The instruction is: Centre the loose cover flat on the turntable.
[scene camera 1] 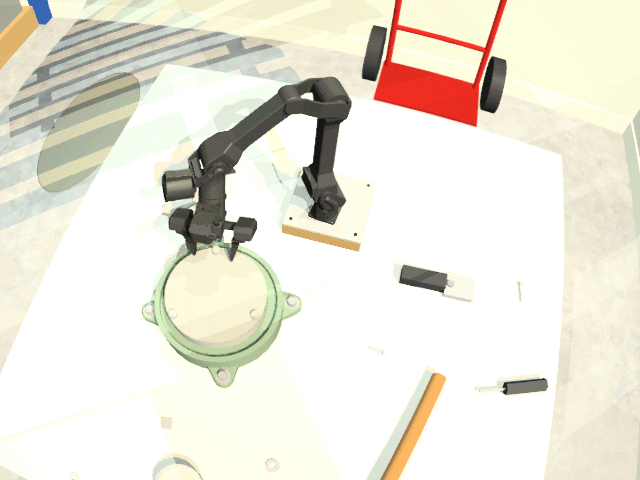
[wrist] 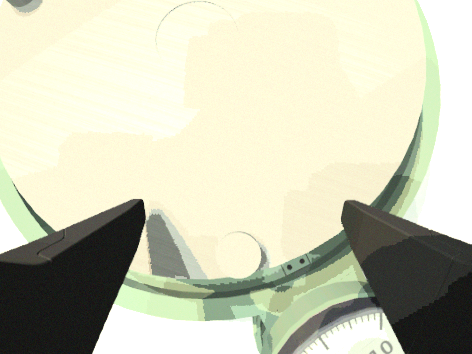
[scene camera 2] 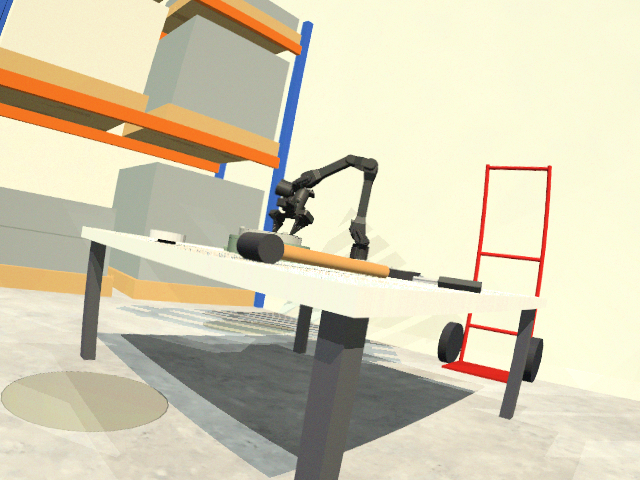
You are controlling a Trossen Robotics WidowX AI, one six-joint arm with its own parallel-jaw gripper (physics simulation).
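Places are measured from the arm's base along level axes (x right, y ahead, z up), in millimetres.
Pixels of known places: gripper, fingertip midpoint: (scene camera 1: 213, 257) (wrist: 244, 209); arm's base at its link origin: (scene camera 1: 325, 210).
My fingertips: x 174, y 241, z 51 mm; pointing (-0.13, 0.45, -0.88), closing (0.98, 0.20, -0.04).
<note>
Ahead of a thing's pixels: the offset from my fingertips to its top centre. "spot": to the spot under its first point.
The loose cover, a pale beige disc @[dy +76, dx -39, dz +5 mm] (scene camera 1: 216, 291) (wrist: 260, 150) with three small round pegs, lies inside the rim of the green turntable housing @[spot: dy +165, dx -155, dz -37 mm] (scene camera 1: 248, 355) (scene camera 2: 233, 242) (wrist: 165, 306) at the left of the table. It looks about flat; a dark gap shows at its lower right edge in the wrist view. My gripper (scene camera 1: 212, 255) (scene camera 2: 283, 232) (wrist: 244, 209) is open and empty, low over the cover's edge on the arm's side. One peg @[spot: dy -17, dx +0, dz +4 mm] (scene camera 1: 216, 250) (wrist: 241, 254) shows between the fingers. Whether the fingertips touch the cover, I cannot tell.
A dial gauge @[spot: dy -34, dx +52, dz +11 mm] (wrist: 360, 325) sits against the housing. A hammer @[dy +253, dx -530, dz -30 mm] (scene camera 1: 413, 428) (scene camera 2: 336, 260), a black-handled scraper @[dy -174, dx -484, dz -62 mm] (scene camera 1: 423, 277) and a screwdriver @[dy +23, dx -736, dz -63 mm] (scene camera 1: 524, 386) lie to the right. A round white part @[dy +496, dx -133, dz -60 mm] (scene camera 1: 178, 472) (scene camera 2: 168, 236) is at the front. The arm's base plate (scene camera 1: 351, 206) stands behind.
</note>
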